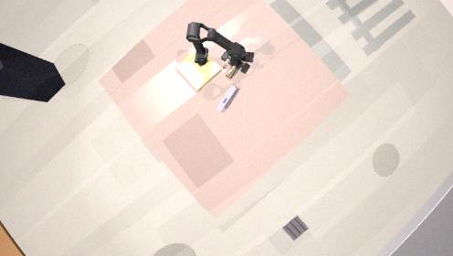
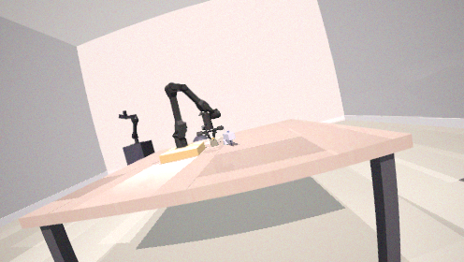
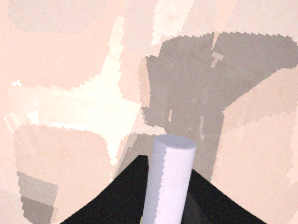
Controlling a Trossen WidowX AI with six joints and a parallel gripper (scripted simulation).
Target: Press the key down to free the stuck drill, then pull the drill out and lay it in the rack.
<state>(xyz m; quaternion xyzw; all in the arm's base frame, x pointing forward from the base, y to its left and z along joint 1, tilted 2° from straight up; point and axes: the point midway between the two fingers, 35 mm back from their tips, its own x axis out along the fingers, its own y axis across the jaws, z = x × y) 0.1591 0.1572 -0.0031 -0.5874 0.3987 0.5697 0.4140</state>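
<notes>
My gripper tip is 4 cm to the left of the drill, 4 cm below it and 1 cm short of it. Also, from my gripper tip: dark block: 5 cm to the right, 2 cm ahead, 1 cm above; dark blue key: 21 cm to the right, 15 cm ahead, 4 cm above.
</notes>
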